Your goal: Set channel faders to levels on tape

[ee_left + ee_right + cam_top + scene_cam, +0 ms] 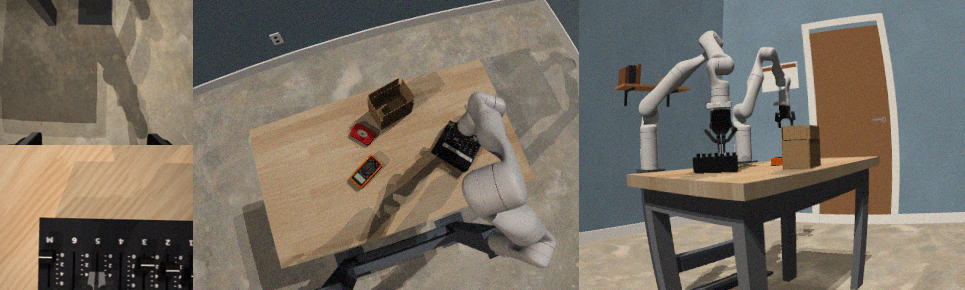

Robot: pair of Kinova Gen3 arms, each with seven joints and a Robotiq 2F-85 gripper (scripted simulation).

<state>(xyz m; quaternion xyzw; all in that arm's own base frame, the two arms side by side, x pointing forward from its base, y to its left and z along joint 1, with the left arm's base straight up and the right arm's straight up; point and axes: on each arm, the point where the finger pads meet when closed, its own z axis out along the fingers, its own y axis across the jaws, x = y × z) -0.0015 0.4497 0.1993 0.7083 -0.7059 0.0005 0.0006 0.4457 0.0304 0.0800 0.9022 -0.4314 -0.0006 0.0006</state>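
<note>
Right now the fader 5 is 10 mm behind my right hand, 20 mm to the left of it and 20 mm below it. Also, from my right hand: fader 3 (20 mm behind, 40 mm to the right, 20 mm below); fader 4 (30 mm behind, 20 mm below); fader 6 (10 mm ahead, 30 mm to the left, 20 mm below).
</note>
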